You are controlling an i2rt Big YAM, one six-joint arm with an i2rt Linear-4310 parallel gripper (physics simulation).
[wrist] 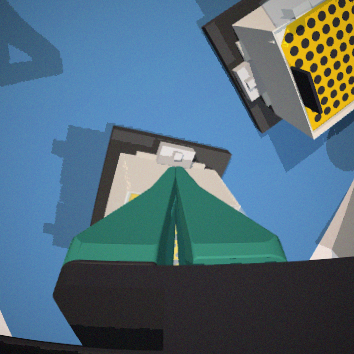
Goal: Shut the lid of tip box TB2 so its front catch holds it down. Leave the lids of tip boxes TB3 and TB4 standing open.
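Frame: origin at the arm's base, x ahead, y left, z up, level; millimetres.
Seen in the pictures: gripper, between the fingertips: [175, 177].
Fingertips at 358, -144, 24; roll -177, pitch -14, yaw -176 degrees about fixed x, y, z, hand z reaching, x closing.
Observation:
A point is followed by its place in that frame, as x, y, z.
A cream tip box [135, 172] {369, -112, -37} on a dark base [134, 140] {366, -124, -65} is at the centre, with a pale front catch [176, 156] {334, -113, -55} on its upper side. A bit of its yellow rack shows left of the fingers and through the slit between them. My gripper [175, 177] {358, -144, 24} is shut and empty; its green fingertips appear over this box, just below the catch in the view. The fingers hide most of the box, and its lid cannot be made out. A second tip box [272, 75] {275, -181, -37} is at the upper right, its yellow rack [327, 65] {247, -195, -16} uncovered and its catch [247, 82] {284, -172, -55} facing left. No box labels are readable.
The boxes stand on a blue surface [125, 75] {371, -172, -73}. Part of a pale object [341, 230] {72, 32, -70} shows at the right edge, and a pale sliver shows at the lower left edge. Shadows fall at the upper left and left of the central box.

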